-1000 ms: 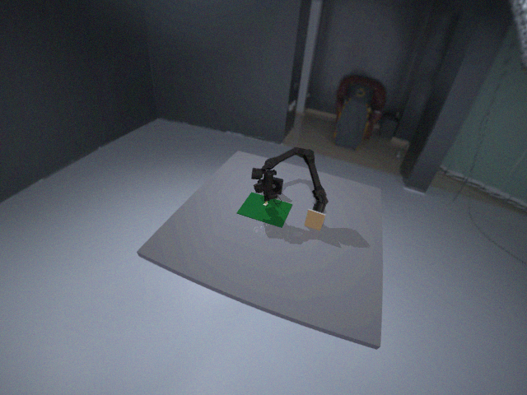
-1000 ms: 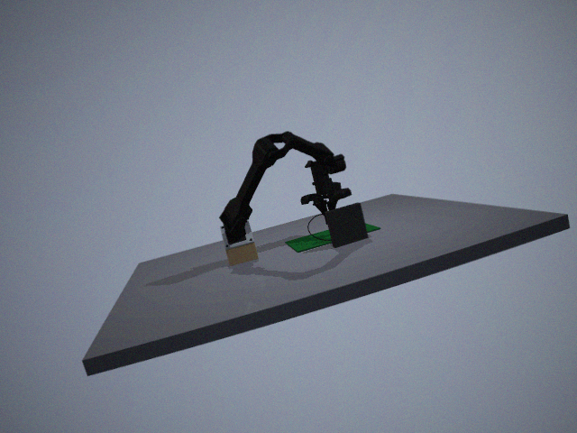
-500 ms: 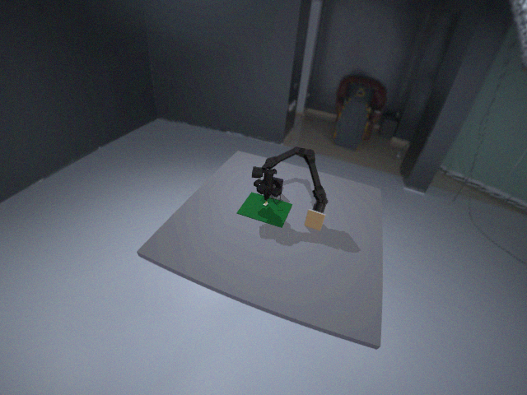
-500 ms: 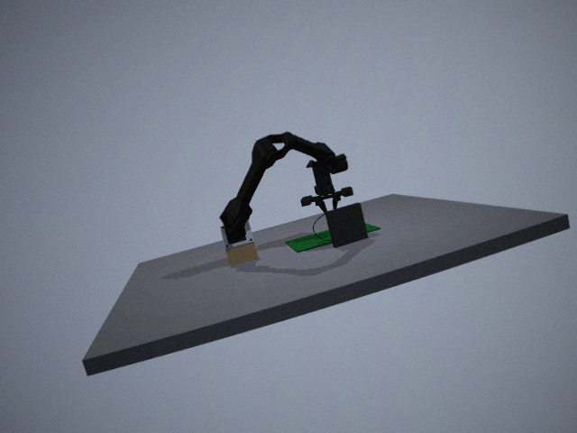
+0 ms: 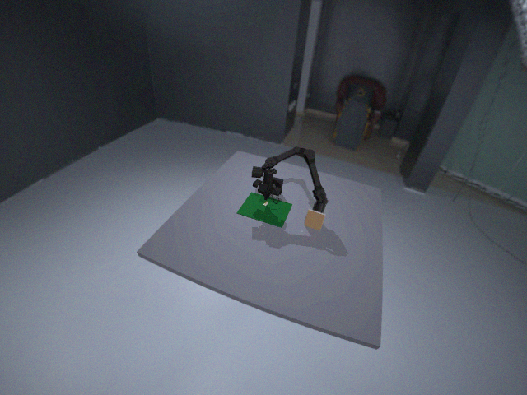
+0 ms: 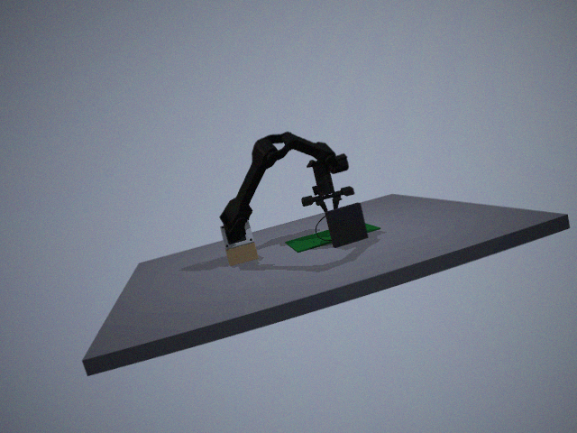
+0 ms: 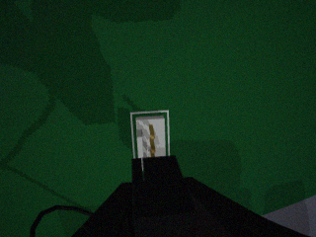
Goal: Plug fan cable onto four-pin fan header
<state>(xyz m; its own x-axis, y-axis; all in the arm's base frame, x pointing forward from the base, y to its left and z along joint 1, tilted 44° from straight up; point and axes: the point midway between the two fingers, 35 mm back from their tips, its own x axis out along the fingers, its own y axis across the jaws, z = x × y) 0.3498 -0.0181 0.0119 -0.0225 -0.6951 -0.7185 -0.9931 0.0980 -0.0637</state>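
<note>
Right now my gripper tip is 1 cm past the green board, 3 cm to the right of it and 8 cm above it. Round my gripper tip: dark square fan: 1 cm ahead, 15 cm to the right; fan plug: 1 cm to the right, 1 cm above.
</note>
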